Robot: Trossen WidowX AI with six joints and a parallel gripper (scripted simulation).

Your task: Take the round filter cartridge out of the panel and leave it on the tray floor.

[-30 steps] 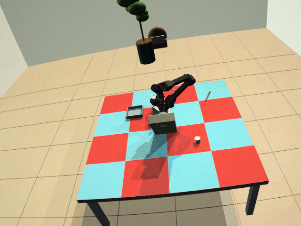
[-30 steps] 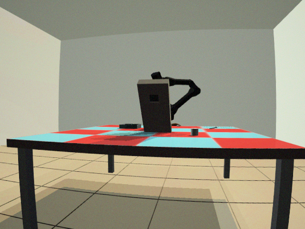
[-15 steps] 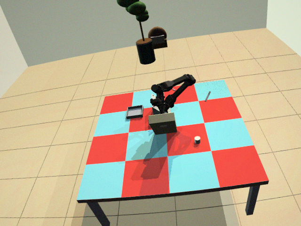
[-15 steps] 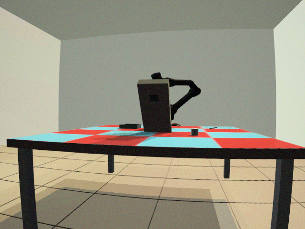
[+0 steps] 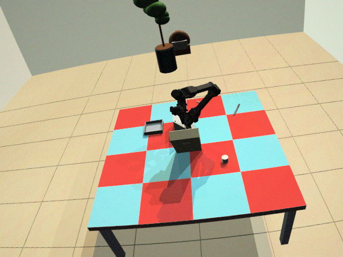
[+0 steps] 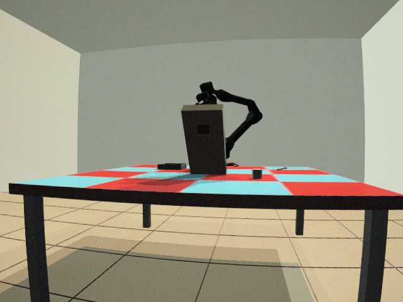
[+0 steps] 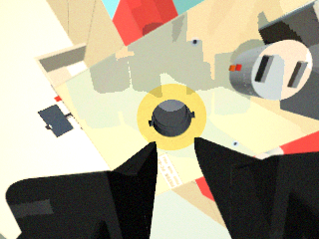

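The round filter cartridge is 3 cm behind my gripper tip, 1 cm to the right of it and 10 cm below it. From my gripper tip the other things lie so: grey tray: 41 cm behind, 24 cm to the right, 27 cm below; beige service panel: 2 cm ahead, 12 cm below.
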